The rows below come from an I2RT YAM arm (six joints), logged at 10 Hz.
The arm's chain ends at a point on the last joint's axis. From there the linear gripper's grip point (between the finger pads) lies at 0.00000 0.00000 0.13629 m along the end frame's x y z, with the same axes.
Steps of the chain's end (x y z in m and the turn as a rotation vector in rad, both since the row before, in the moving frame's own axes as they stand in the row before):
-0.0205, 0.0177, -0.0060, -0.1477, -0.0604, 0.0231
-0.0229, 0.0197, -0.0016, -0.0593, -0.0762, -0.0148
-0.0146, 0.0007, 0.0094, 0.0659, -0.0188, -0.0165
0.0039, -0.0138, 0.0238, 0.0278, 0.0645, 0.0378
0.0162, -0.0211, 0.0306, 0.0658, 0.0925, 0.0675
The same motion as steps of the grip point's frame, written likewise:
-0.0289, 0.0376, -0.0077, -0.1477, -0.0604, 0.0231
-0.0332, 0.0278, -0.0022, -0.0593, -0.0762, -0.0148
-0.0172, -0.0083, 0.0091, 0.0659, -0.0188, -0.0165
0.0128, -0.0174, 0.0235, 0.0278, 0.0645, 0.0378
0.0291, -0.0296, 0.0297, 0.0658, 0.0925, 0.0675

